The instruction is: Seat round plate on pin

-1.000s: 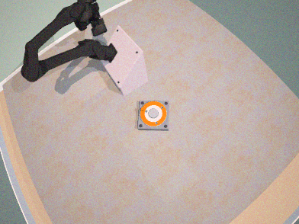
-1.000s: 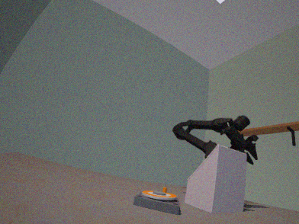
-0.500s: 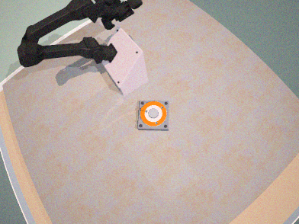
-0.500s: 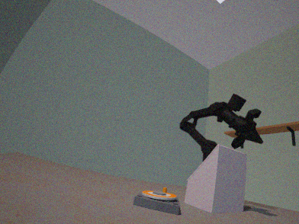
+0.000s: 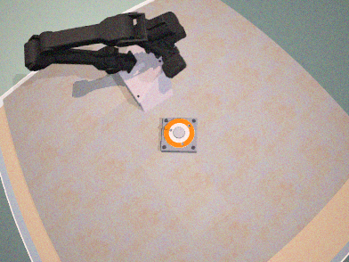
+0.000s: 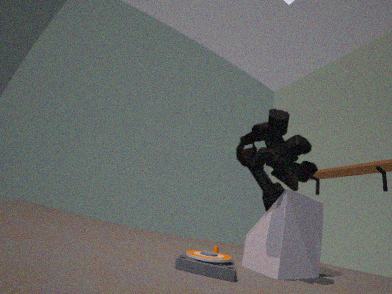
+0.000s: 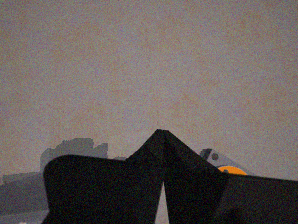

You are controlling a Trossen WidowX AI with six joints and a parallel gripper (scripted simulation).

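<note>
My gripper tip is now 13 cm short of the round plate, 12 cm to the left of it and 18 cm above it. From my gripper tip the other things lie so: square grey base: 14 cm ahead, 11 cm to the right, 19 cm below.
</note>
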